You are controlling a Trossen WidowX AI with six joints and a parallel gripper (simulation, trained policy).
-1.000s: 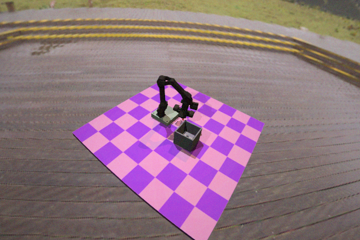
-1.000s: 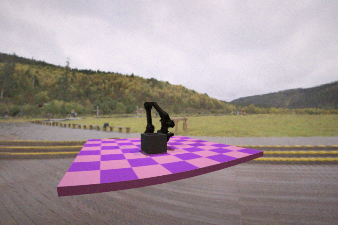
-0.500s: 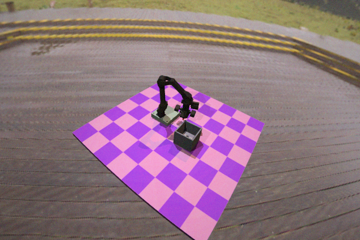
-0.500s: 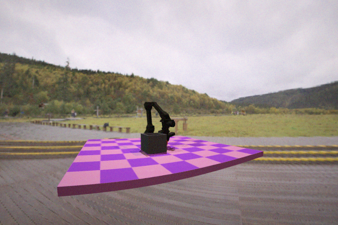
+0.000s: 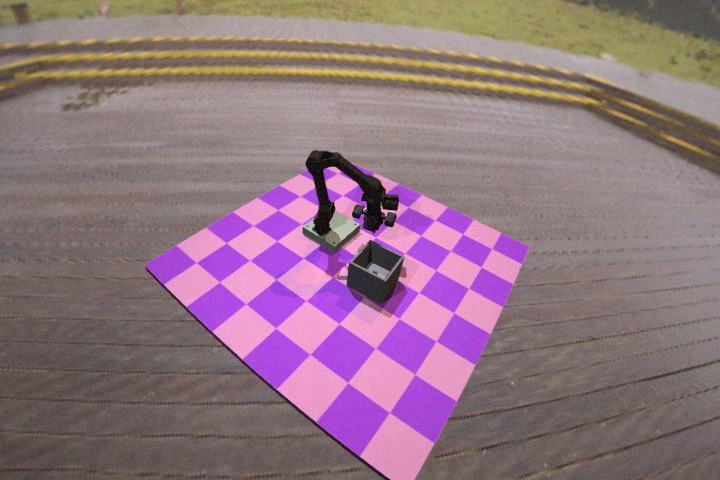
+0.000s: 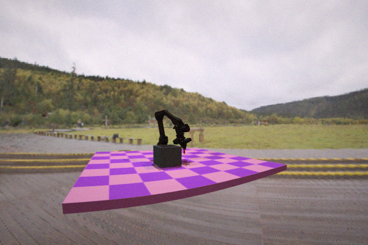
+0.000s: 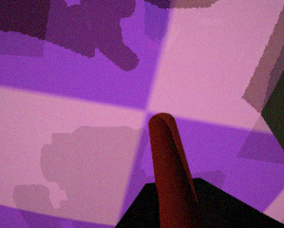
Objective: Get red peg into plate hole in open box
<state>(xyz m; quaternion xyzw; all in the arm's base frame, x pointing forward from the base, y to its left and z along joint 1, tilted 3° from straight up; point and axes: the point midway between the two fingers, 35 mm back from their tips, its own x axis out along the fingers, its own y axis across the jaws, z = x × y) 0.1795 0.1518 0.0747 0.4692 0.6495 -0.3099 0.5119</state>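
The pale plate is 170 mm ahead of my gripper tip, 200 mm to the right of it and 40 mm below it. Also, from my gripper tip: red peg 10 mm to the right.
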